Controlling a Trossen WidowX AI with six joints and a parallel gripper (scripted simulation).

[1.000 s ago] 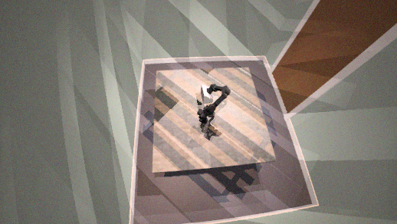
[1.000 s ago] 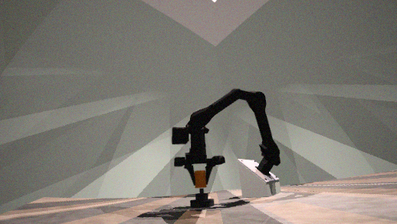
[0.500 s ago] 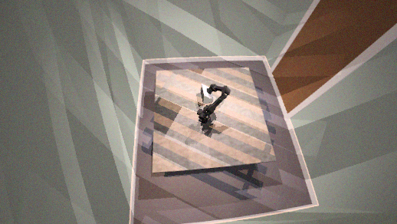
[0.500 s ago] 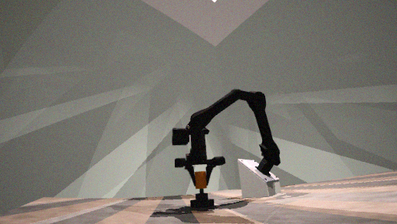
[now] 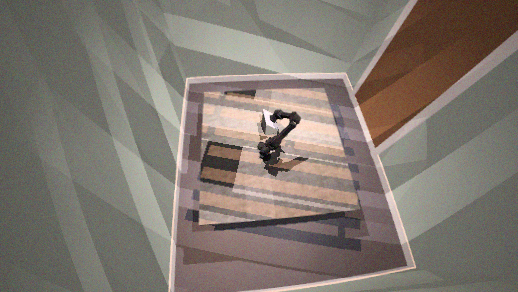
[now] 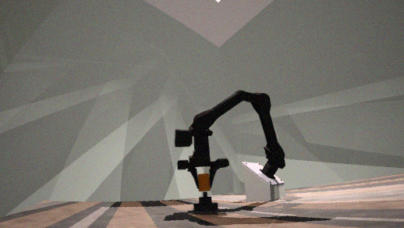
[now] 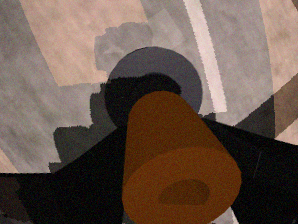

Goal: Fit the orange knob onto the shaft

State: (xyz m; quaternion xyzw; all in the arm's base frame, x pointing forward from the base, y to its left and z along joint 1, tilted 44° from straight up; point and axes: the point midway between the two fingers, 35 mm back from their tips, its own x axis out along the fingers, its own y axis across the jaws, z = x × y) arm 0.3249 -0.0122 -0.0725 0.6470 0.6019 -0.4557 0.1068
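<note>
The orange knob is 2 cm above my gripper tip. From my gripper tip the other things lie so: dark round pedestal (4 cm below).
</note>
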